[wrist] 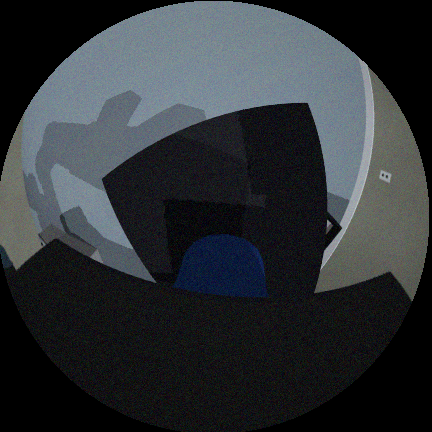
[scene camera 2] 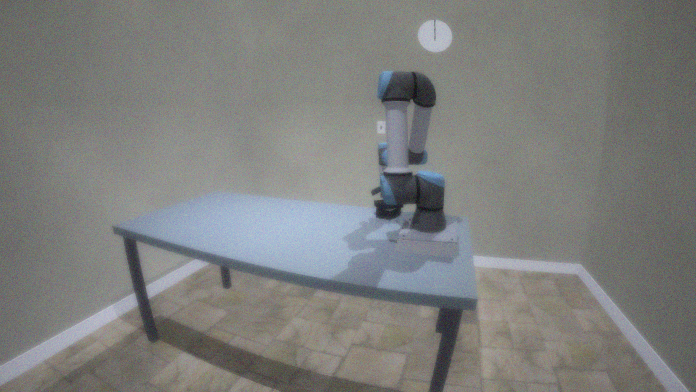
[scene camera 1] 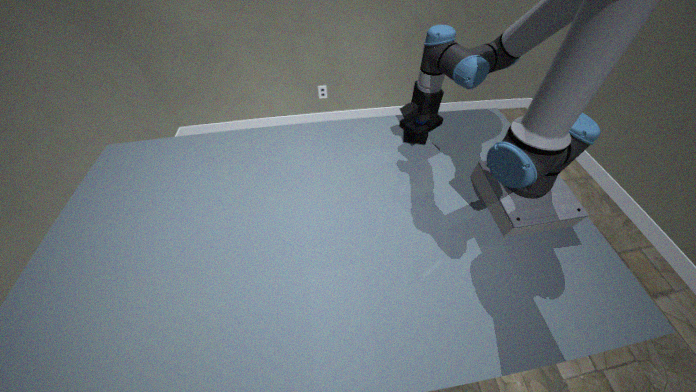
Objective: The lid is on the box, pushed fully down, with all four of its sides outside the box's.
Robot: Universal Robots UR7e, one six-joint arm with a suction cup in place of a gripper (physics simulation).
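Places are measured from the arm's base along level axes (x left, y back, z up), in centimetres.
Pixels of known places: hand at its tool point: point(wrist: 224, 252) point(scene camera 2: 387, 204) point(scene camera 1: 420, 123); arm's base at its link origin: point(scene camera 2: 428, 226).
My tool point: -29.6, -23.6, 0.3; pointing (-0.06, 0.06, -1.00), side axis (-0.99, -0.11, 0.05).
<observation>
Ahead of a thing's pixels: the offset from my tool point to its top centre, as dx, dy, dz. Level surfaces: height alone.
The suction gripper point(scene camera 1: 421, 121) point(wrist: 222, 265), with its blue cup, is shut on the black lid @[-0.7, +0.5, +1.9] point(scene camera 1: 434, 121) point(scene camera 2: 378, 203) point(wrist: 285, 165) and holds it level or nearly so. The black box @[-3.6, +0.3, -2.6] point(scene camera 1: 415, 137) point(scene camera 2: 388, 213) point(wrist: 333, 227) stands on the table near its back edge. The lid is low over the box and looks turned relative to it. In the wrist view, a corner of the box with a black rim and pale inside shows past the lid's right edge. The rest of the box is hidden there. Whether lid and box touch, I cannot tell.
The arm's grey base block point(scene camera 1: 547, 207) point(scene camera 2: 429, 245) point(wrist: 70, 242) is fixed to the blue-grey table @[dz -7.4] point(scene camera 1: 225, 240) point(scene camera 2: 240, 225) point(wrist: 240, 45), to the box's right in scene camera 1. The wall with a white skirting point(scene camera 1: 300, 118) point(wrist: 369, 120) rises behind the table's back edge.
</observation>
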